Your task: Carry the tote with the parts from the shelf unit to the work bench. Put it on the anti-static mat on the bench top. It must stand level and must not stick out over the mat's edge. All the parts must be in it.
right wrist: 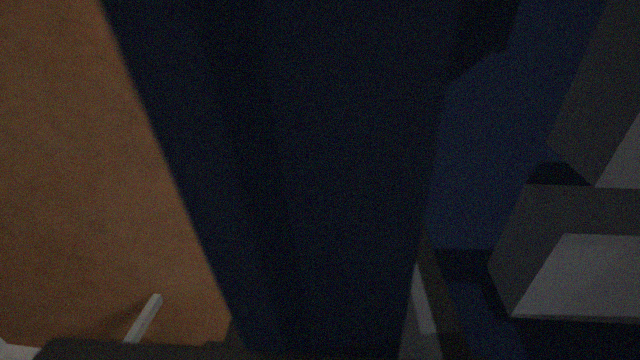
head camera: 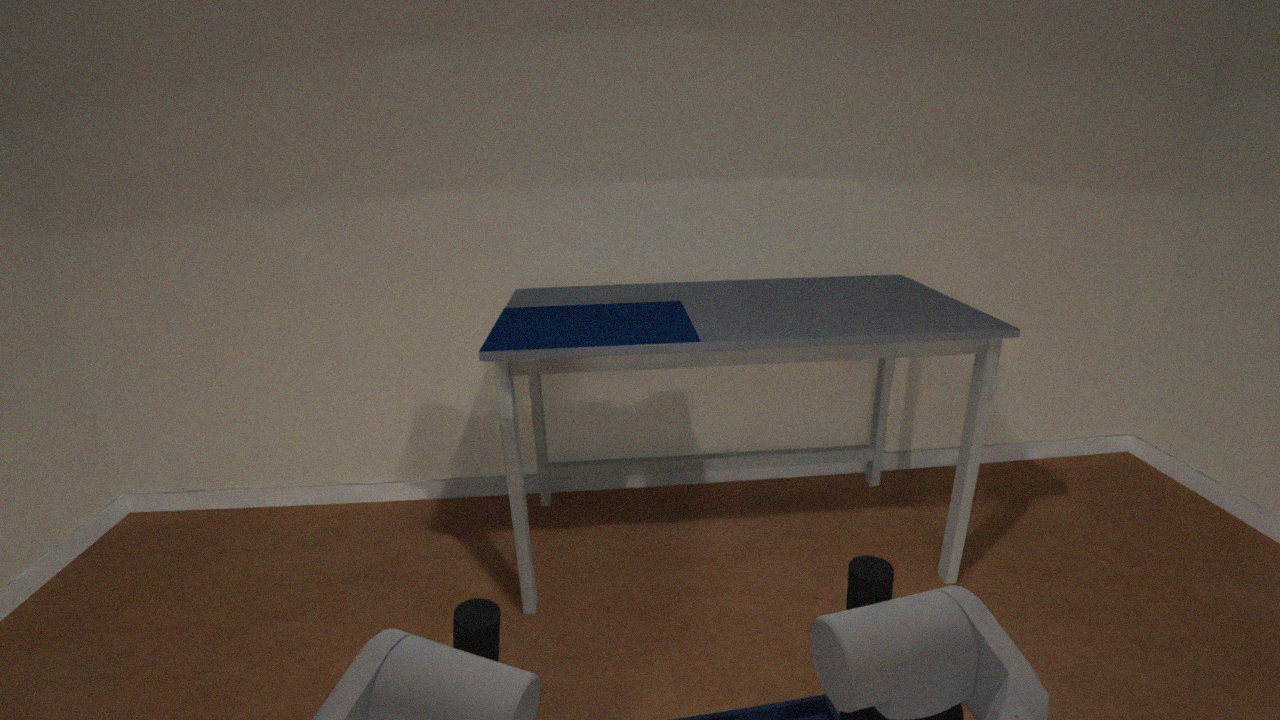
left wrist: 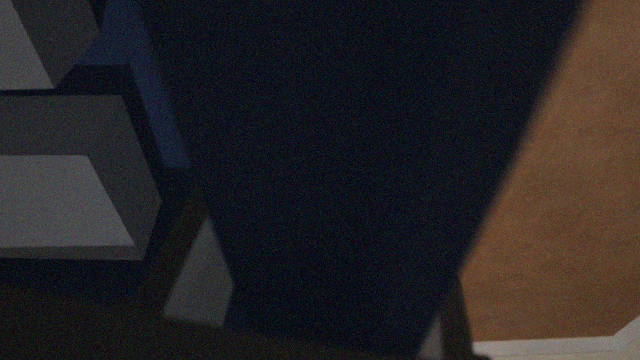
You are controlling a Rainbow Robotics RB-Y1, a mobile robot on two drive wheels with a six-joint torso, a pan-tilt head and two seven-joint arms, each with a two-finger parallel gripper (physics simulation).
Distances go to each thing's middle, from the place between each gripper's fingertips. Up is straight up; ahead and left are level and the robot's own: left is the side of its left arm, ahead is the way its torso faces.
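Relative to the dark blue tote [right wrist: 308, 150], my right gripper is 19 cm to the right of it, 1 cm beyond it and 1 cm above it.
The tote is 1 cm behind my left hand, 1 cm below it and 19 cm to the right of it.
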